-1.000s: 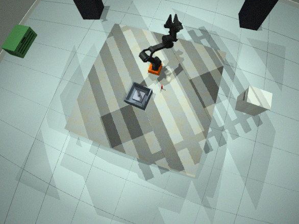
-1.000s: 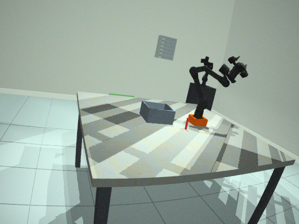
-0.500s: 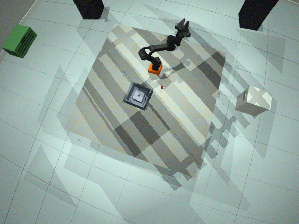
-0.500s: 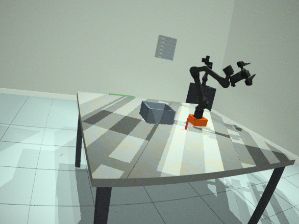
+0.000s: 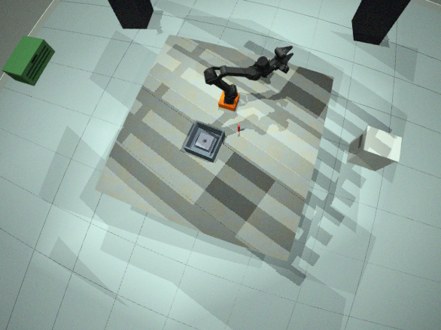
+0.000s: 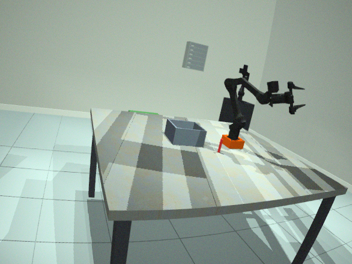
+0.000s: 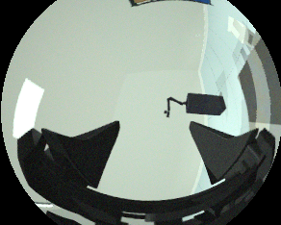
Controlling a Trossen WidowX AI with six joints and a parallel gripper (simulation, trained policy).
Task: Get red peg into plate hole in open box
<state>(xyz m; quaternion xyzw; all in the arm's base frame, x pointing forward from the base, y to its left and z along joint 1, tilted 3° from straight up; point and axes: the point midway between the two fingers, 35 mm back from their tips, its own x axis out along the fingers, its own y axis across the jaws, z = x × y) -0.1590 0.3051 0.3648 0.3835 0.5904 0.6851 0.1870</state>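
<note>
Now: gripper tip 35 cm short of the red peg, 25 cm to the left of it and 39 cm above it. Round my gripper tip: plate (47 cm ahead, 45 cm to the right, 38 cm below); then grey box (47 cm ahead, 45 cm to the right, 40 cm below).
</note>
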